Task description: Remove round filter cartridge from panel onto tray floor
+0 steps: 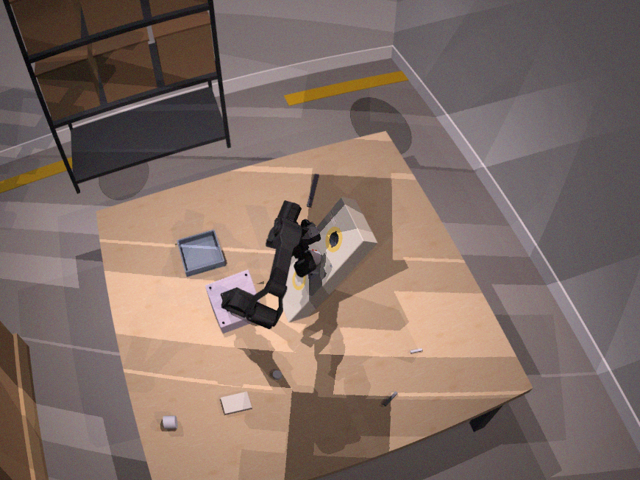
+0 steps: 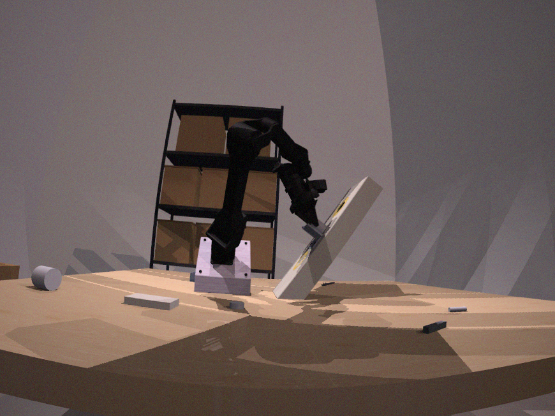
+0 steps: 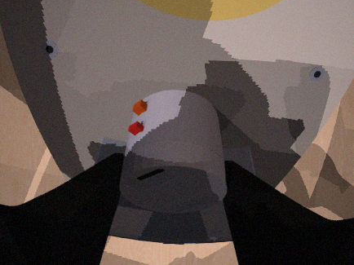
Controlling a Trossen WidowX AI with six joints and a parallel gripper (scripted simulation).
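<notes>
My gripper tip is 31 cm to the right of the grey tray, 31 cm past it and 20 cm above it. From my gripper tip the other things lie so: pin (37 cm to the right, 22 cm ahead, 20 cm below); then flat block (40 cm behind, 29 cm to the right, 20 cm below); then round grey filter cartridge (right at my gripper tip).
</notes>
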